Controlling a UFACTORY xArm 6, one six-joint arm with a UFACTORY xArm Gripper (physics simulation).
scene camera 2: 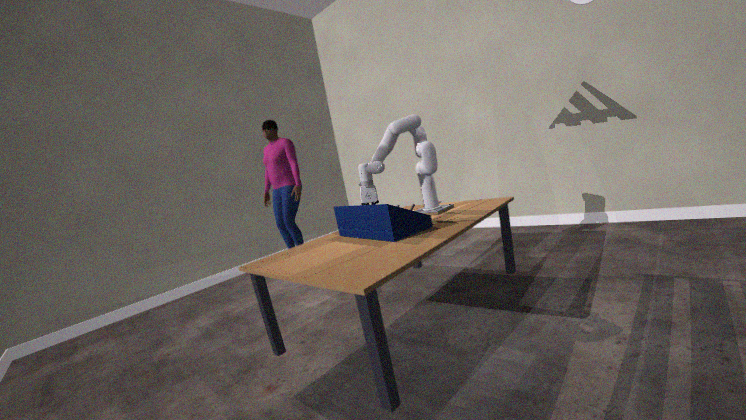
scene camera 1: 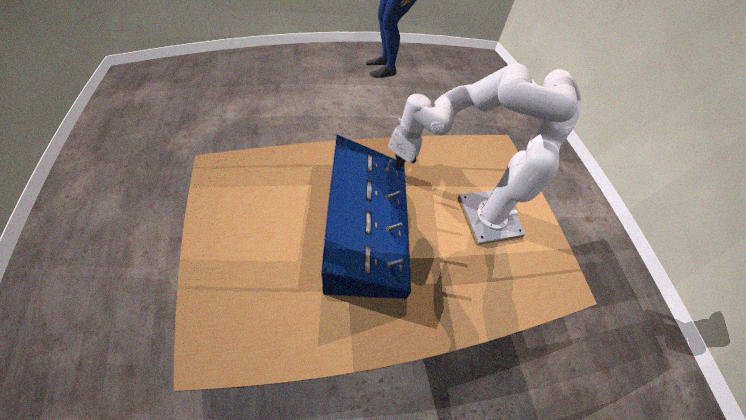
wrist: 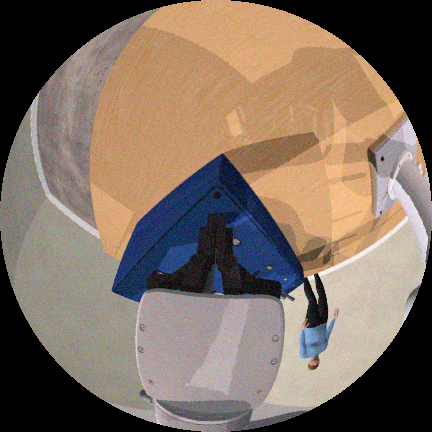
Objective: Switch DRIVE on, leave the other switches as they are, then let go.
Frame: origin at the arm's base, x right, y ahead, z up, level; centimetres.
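Where they show: gripper, fingertip midpoint: (scene camera 1: 398, 165) (wrist: 216, 222); arm's base, link origin: (scene camera 2: 431, 208) (scene camera 1: 492, 215).
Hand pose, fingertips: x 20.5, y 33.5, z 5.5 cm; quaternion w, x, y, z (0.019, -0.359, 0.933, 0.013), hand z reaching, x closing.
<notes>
Each offset is from my fingertips to the top centre of the thing. Level surfaces: height alone.
A blue sloped switch box (scene camera 1: 347, 208) (scene camera 2: 365, 221) (wrist: 172, 207) stands on the table. In scene camera 1 it bears a row of levers: the farthest lever @(dz +6.3, dx -3.1, dy +4.5 cm) (scene camera 1: 388, 166), a second lever @(dz +5.3, dx -15.2, dy +5.2 cm) (scene camera 1: 393, 195), a third lever @(dz +5.3, dx -27.0, dy +7.1 cm) (scene camera 1: 395, 227) and the nearest lever @(dz +5.3, dx -38.9, dy +9.1 cm) (scene camera 1: 395, 262). A pale label strip stands beside each; the names are too blurred to read, so I cannot tell which is DRIVE. My gripper (scene camera 1: 399, 163) (scene camera 2: 369, 203) (wrist: 216, 222) is shut and empty, its fingertips low over the box's far end, close beside the farthest lever. Contact cannot be told; the fingers hide part of the panel in the wrist view.
The wooden table @(dz -7.7 cm) (scene camera 1: 240, 323) (scene camera 2: 313, 266) (wrist: 165, 115) carries the box and the arm's grey base plate (scene camera 1: 498, 237) (scene camera 2: 441, 209). The other levers stick up along the box's lower edge. A person in a pink top (scene camera 2: 280, 161) stands beyond the table; another in blue (wrist: 314, 340) shows in the wrist view.
</notes>
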